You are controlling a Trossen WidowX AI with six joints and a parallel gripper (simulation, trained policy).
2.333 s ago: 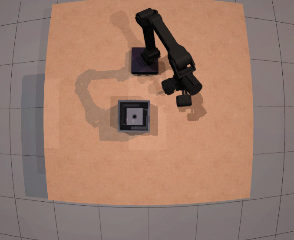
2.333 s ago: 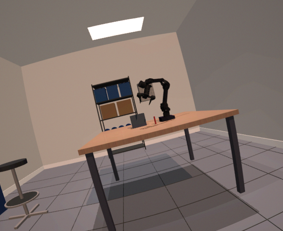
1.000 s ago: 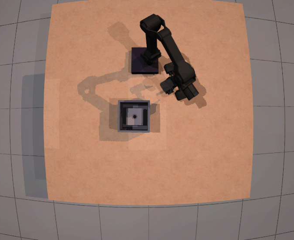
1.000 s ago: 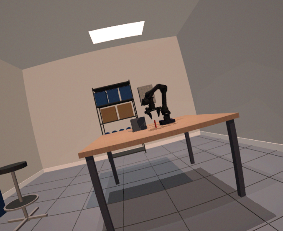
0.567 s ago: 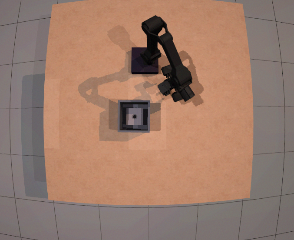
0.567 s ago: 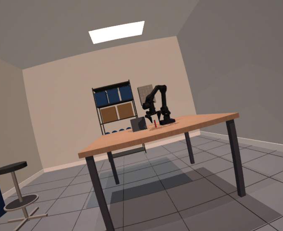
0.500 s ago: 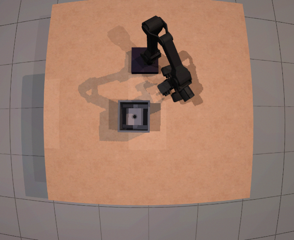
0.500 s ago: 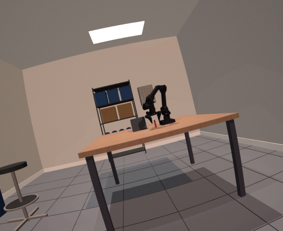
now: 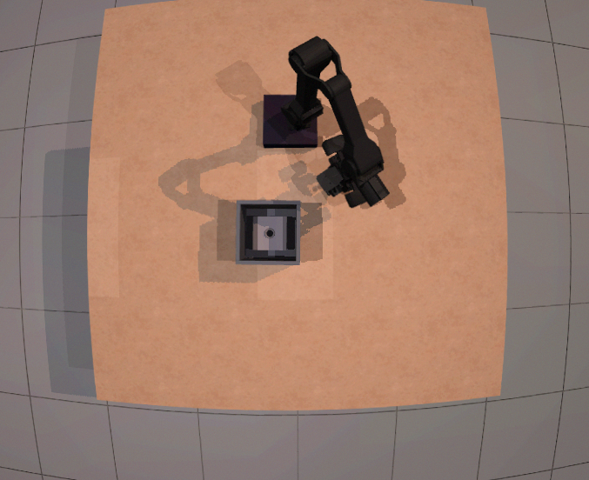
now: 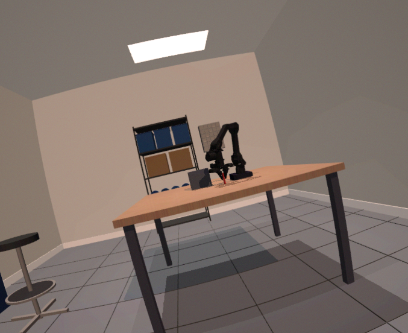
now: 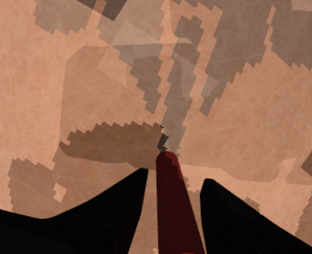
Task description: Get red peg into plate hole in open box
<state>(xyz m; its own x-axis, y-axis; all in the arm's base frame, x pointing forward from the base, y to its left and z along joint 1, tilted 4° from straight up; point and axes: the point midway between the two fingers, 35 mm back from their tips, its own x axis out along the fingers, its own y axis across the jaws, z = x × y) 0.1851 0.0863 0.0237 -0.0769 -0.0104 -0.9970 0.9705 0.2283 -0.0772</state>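
My gripper tip is 1 cm below the red peg. The rest, counted from my gripper tip: plate: 22 cm to the right, 12 cm ahead, 1 cm above.
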